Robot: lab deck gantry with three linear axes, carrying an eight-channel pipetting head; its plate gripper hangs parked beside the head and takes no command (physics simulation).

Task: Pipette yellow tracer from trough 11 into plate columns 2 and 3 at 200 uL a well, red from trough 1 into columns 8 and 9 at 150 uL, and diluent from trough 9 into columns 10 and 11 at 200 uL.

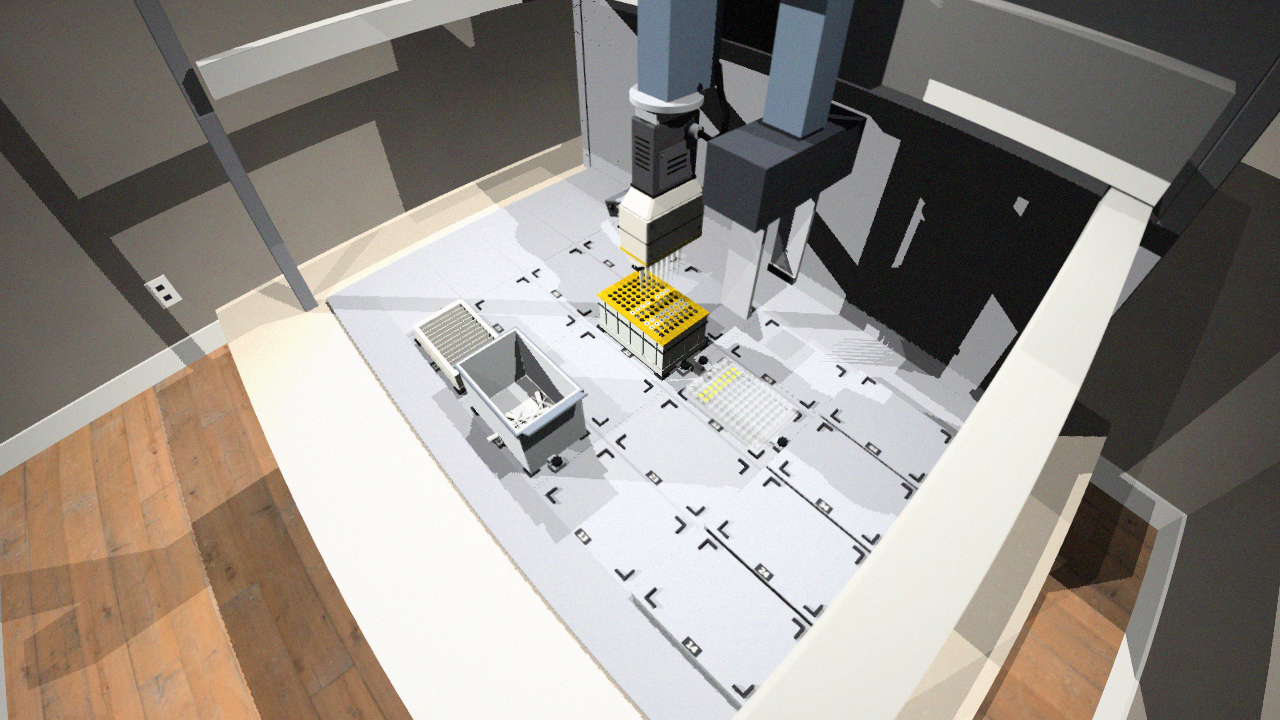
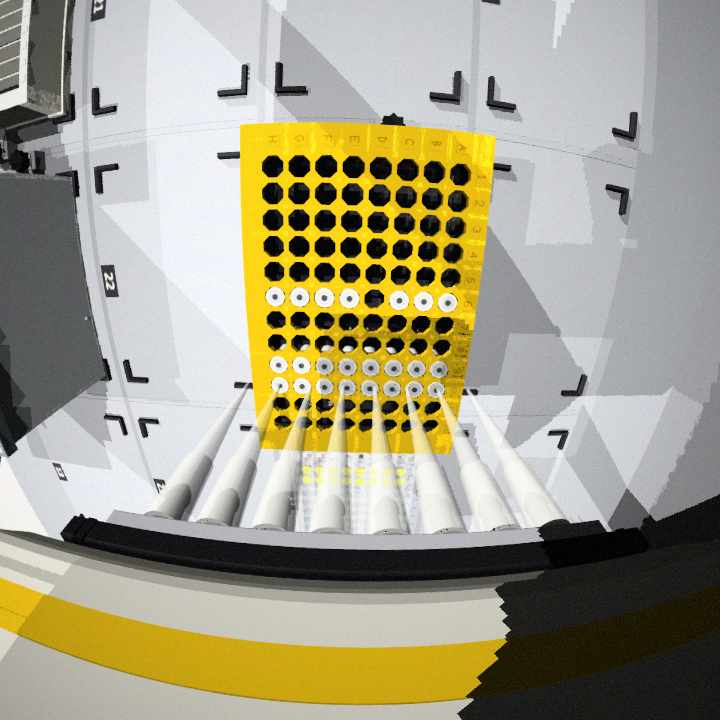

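The pipetting head (image 1: 662,219) (image 2: 335,617) hangs above the yellow tip rack (image 1: 611,288) (image 2: 251,268), with eight pale, clear-looking tips (image 1: 662,265) (image 2: 332,493) on it. Their ends are above the rack's surface. The rack shows white tips in rows 9 and 10 and in row 6, where hole D is empty; rows 1 to 5 look dark. The clear plate (image 1: 747,408) (image 2: 312,505) has two adjacent yellow columns near one end; its other wells look colourless. The trough block (image 1: 454,333) (image 2: 12,60) stands at the left; its liquids cannot be told. The parked gripper (image 1: 768,292) has its fingers apart, with nothing between them.
A grey waste bin (image 1: 556,437) (image 2: 40,302) with loose used tips inside stands beside the trough block. Black corner brackets mark the deck positions. The plate lies close beside the tip rack. A pale frame rail (image 1: 1011,376) runs along the right side.
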